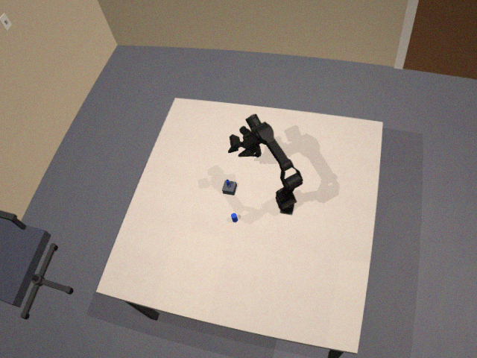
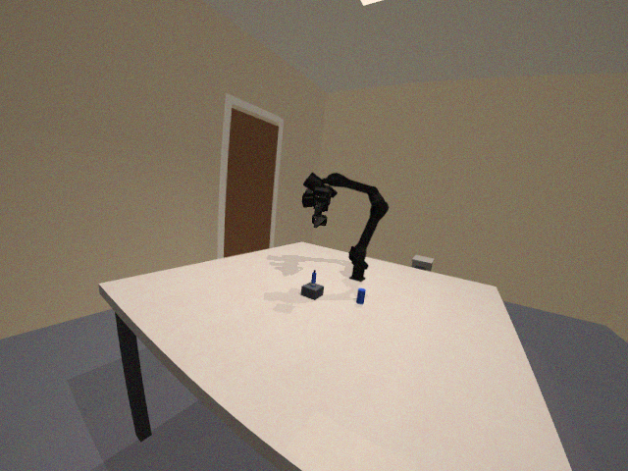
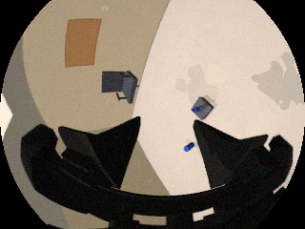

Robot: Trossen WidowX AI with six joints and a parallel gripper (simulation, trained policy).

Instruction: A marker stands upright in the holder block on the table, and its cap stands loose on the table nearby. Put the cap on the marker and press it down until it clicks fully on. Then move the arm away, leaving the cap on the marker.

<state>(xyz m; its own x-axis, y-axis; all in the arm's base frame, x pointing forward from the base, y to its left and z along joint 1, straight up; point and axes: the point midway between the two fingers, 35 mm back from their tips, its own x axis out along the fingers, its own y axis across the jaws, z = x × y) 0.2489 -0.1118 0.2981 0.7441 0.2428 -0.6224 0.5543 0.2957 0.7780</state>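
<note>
Now: gripper tip 250 mm above the blue cap, 220 mm to the right of it and 30 mm past it. Also, from my gripper tip: grey holder block 260 mm below, 50 mm to the left, 50 mm ahead.
</note>
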